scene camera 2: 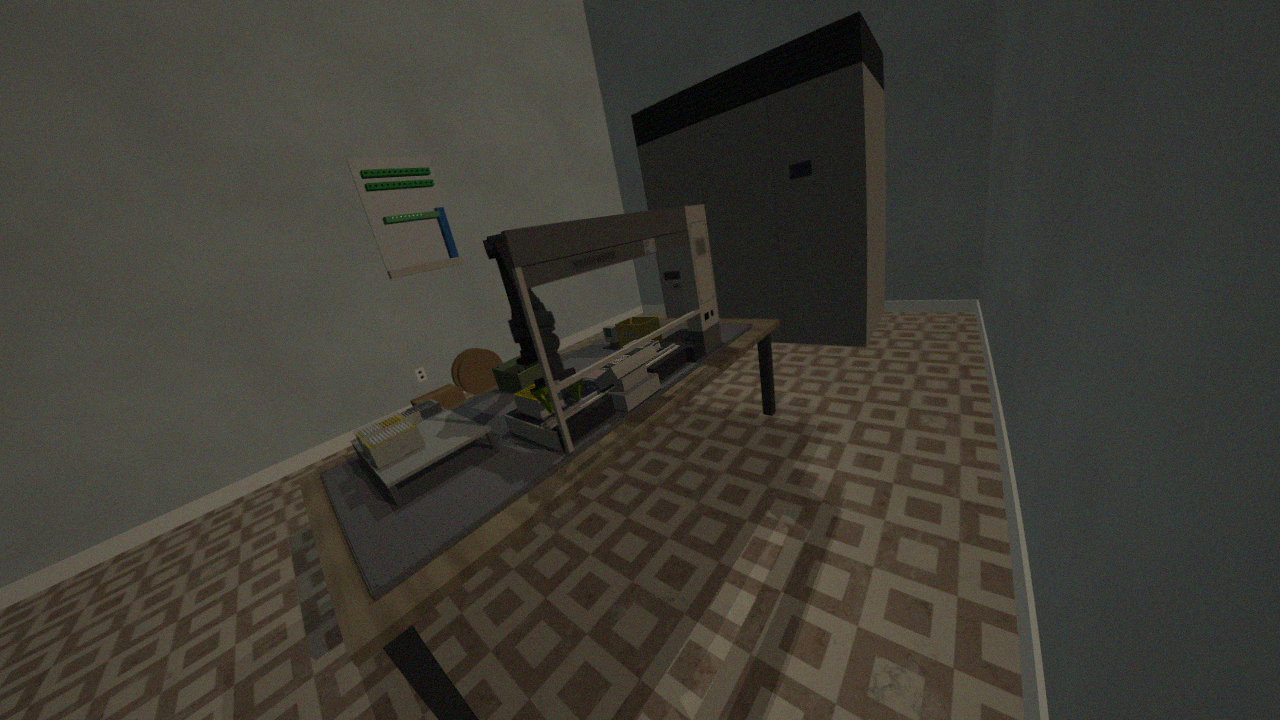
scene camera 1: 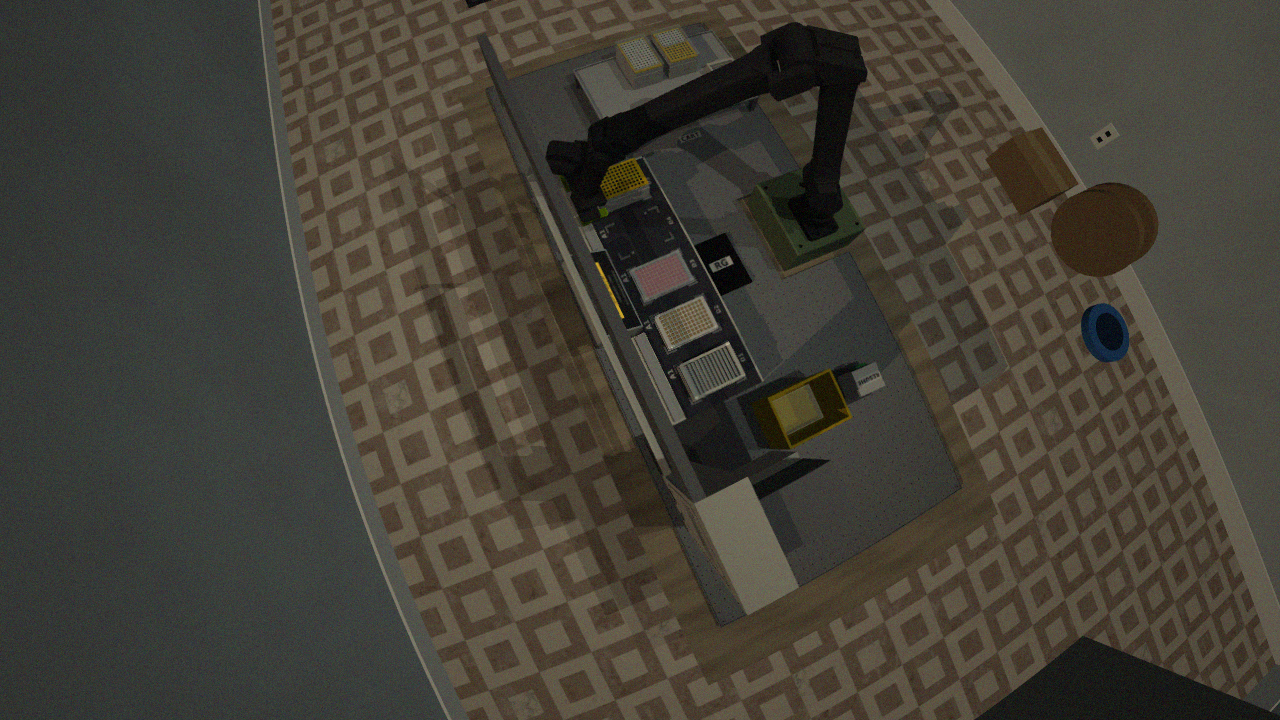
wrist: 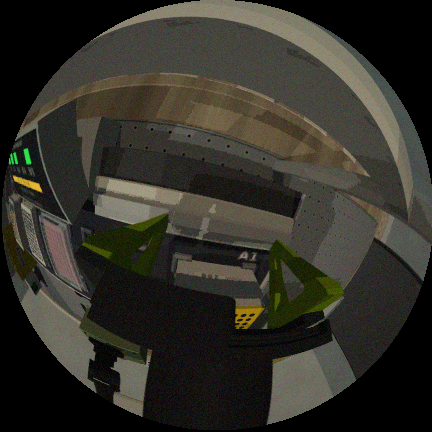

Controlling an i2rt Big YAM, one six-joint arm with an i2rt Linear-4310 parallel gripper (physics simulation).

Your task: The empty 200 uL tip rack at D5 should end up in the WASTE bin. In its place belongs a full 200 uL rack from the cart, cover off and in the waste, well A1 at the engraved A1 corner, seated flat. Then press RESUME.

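Where they show: gripper, fingertip midpoint: [scene camera 2: 565, 407] [scene camera 1: 577, 208] [wrist: 222, 233]; arm's base, origin of the base link: [scene camera 2: 533, 358] [scene camera 1: 811, 216] [wrist: 106, 346].
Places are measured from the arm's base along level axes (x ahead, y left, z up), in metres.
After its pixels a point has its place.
The empty yellow-topped rack [scene camera 1: 624, 177] {x 0.397, y -0.249, z 0.030 m} [scene camera 2: 528, 394] {x 0.410, y -0.275, z 0.030 m} [wrist: 248, 317] {x 0.459, y -0.280, z 0.031 m} sits at the deck's D5 end. My gripper [scene camera 1: 586, 199] {x 0.525, y -0.238, z -0.008 m} [scene camera 2: 560, 394] {x 0.525, y -0.238, z -0.008 m} [wrist: 222, 233] {x 0.525, y -0.238, z -0.008 m} is open with nothing held. Its green fingers stand either side of the rack's grey end in the wrist view, with a wider gap on the left; the palm hides most of the top. Two racks, one pale-topped [scene camera 1: 638, 55] {x 0.207, y -0.603, z 0.036 m} and one with a yellow and white top [scene camera 1: 674, 46] {x 0.103, y -0.595, z 0.041 m}, stand on the cart [scene camera 1: 608, 96] {x 0.318, y -0.550, z -0.029 m} [scene camera 2: 452, 437] {x 0.289, y -0.482, z -0.029 m}. Their covers are unclear. The yellow waste bin [scene camera 1: 768, 424] {x 0.330, y 0.405, z -0.024 m} [scene camera 2: 637, 329] [wrist: 19, 256] stands at the opposite deck end. RESUME is not readable.
A pink plate [scene camera 1: 662, 275] {x 0.408, y -0.001, z -0.017 m} [wrist: 59, 247] {x 0.431, y -0.021, z -0.017 m} and two light labware pieces [scene camera 1: 686, 323] {x 0.406, y 0.124, z -0.017 m} [scene camera 1: 711, 370] {x 0.402, y 0.244, z -0.006 m} stand along the deck. A screen [wrist: 26, 167] faces it. An overhead beam [scene camera 1: 572, 259] {x 0.597, y 0.008, z 0.270 m} [scene camera 2: 599, 234] {x 0.603, y -0.040, z 0.426 m} and post [scene camera 2: 543, 349] {x 0.610, y -0.303, z 0.196 m} stand close to my arm.
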